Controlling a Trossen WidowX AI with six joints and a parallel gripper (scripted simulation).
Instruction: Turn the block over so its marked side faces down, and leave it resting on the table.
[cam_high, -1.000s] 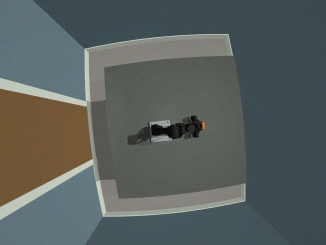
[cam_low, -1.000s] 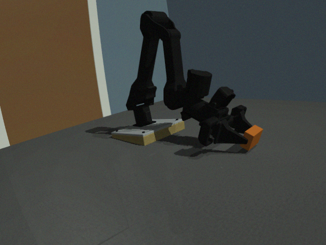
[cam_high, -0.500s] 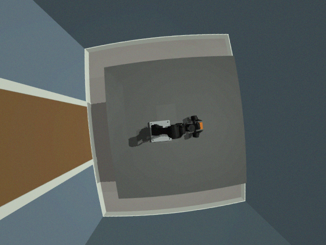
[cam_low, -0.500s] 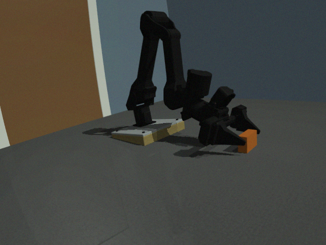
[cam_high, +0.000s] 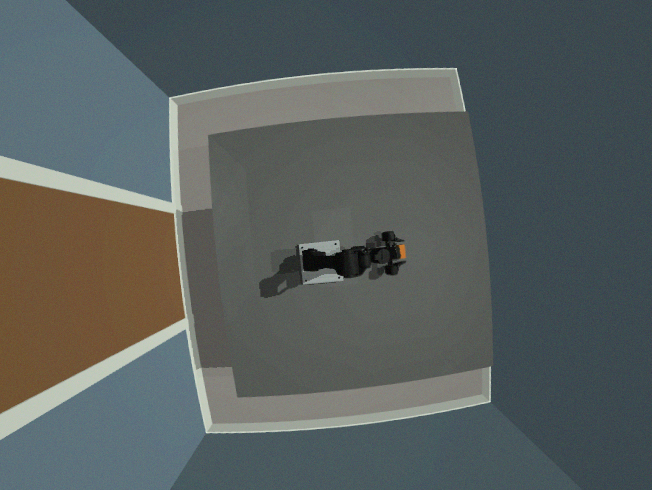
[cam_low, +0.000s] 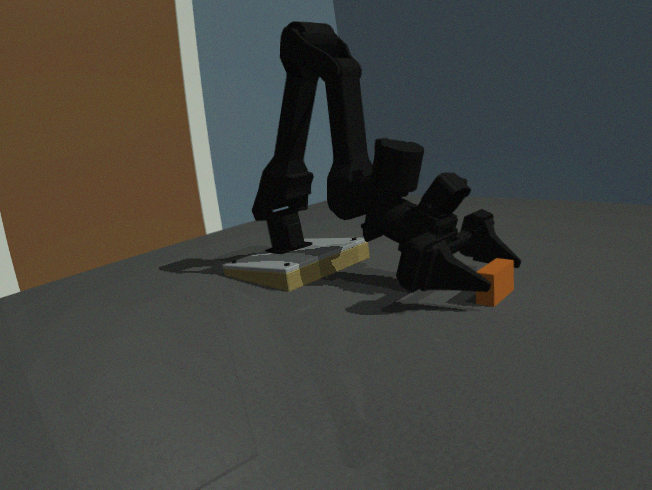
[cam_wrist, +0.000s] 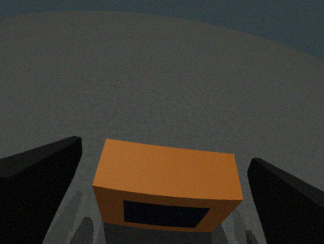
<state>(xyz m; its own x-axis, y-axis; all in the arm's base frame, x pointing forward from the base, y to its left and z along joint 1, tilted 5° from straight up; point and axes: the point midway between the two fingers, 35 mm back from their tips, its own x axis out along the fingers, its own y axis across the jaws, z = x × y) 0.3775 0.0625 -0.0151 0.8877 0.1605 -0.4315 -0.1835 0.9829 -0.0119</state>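
Right now the orange block is 20 mm behind my gripper tip and 10 mm below it.
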